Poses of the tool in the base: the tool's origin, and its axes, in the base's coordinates. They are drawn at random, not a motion.
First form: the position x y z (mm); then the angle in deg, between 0 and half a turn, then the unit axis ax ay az.
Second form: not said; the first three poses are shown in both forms.
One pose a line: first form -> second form
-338, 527, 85, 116.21, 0.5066, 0.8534, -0.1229 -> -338, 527, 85, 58.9, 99.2, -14.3
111, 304, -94, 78.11, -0.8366, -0.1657, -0.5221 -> 111, 304, -94, -65.3, -12.9, -40.8
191, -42, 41, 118.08, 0.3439, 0.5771, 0.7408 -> 191, -42, 41, 40.6, 68.1, 87.5
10, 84, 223, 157.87, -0.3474, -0.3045, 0.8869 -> 10, 84, 223, -54.8, -48.1, 140.0
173, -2, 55, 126.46, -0.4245, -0.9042, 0.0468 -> 173, -2, 55, -53.7, -114.3, 5.9
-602, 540, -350, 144.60, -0.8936, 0.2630, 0.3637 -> -602, 540, -350, -129.2, 38.0, 52.6
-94, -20, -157, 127.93, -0.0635, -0.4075, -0.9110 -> -94, -20, -157, -8.1, -52.1, -116.5
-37, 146, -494, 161.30, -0.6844, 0.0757, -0.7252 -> -37, 146, -494, -110.4, 12.2, -117.0
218, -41, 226, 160.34, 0.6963, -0.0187, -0.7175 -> 218, -41, 226, 111.6, -3.0, -115.0
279, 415, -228, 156.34, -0.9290, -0.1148, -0.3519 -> 279, 415, -228, -145.2, -17.9, -55.0
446, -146, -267, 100.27, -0.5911, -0.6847, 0.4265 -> 446, -146, -267, -59.3, -68.7, 42.8
